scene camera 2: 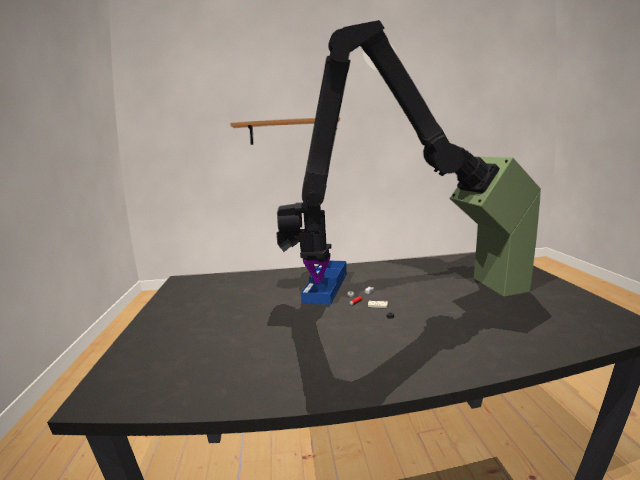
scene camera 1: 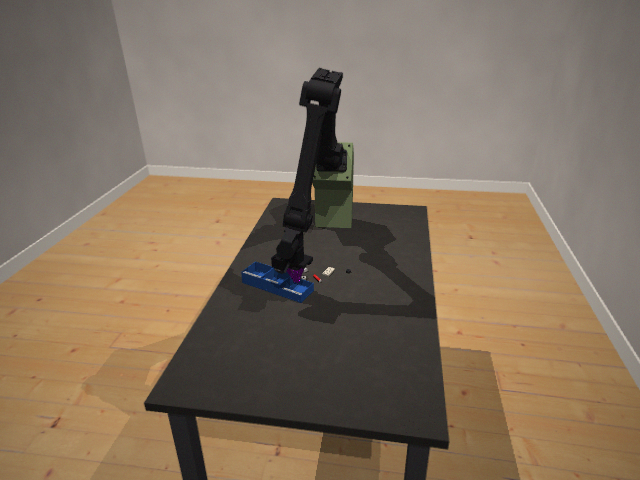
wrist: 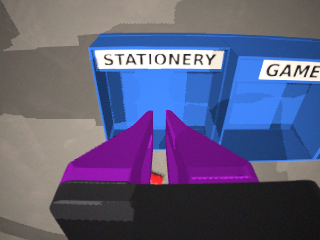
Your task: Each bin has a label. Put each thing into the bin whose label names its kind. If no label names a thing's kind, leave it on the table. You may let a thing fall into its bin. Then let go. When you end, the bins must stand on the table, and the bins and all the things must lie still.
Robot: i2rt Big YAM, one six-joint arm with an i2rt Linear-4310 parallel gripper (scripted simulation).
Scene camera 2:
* my gripper: 318, 282
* blue bin: 321, 293
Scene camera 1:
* blue bin: 269, 280
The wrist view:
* my gripper: 159, 118
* blue bin: 261, 122
